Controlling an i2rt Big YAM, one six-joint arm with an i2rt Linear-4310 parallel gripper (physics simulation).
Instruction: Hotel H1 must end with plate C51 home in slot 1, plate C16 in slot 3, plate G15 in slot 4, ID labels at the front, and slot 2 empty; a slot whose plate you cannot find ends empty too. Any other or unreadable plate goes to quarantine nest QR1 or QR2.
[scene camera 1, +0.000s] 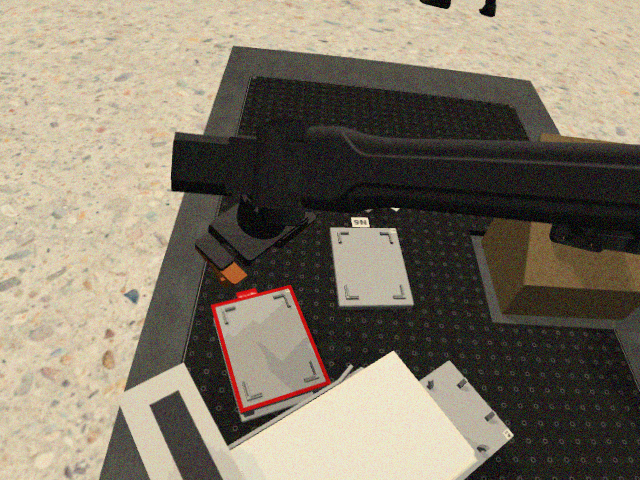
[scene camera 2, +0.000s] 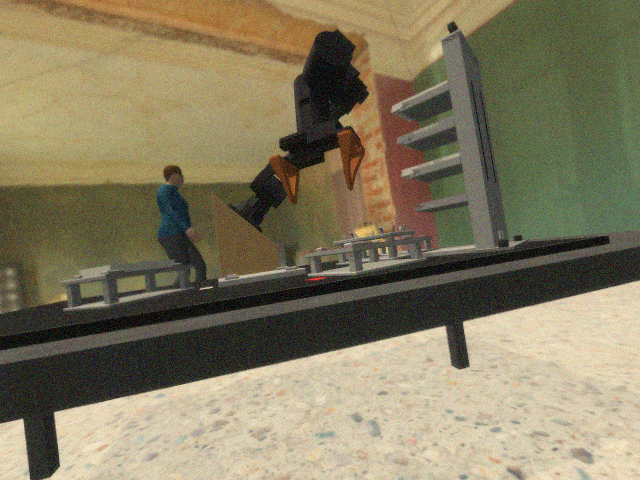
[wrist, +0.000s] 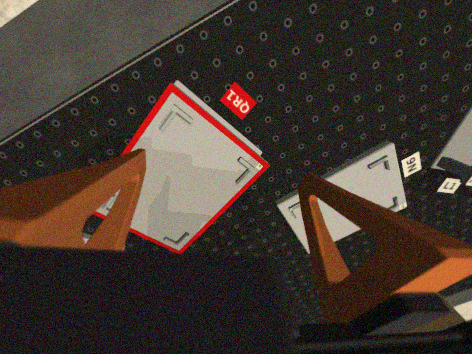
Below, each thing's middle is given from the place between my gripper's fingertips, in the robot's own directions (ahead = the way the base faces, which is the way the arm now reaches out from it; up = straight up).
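There is the red QR1 tag (wrist: 236, 99), which is 12 cm below my hand, 1 cm ahead of it and 2 cm to the right of it. I also see the grey nest (scene camera 1: 369, 271), and that one sits 11 cm below my hand, 13 cm to the right of it and 17 cm behind it.
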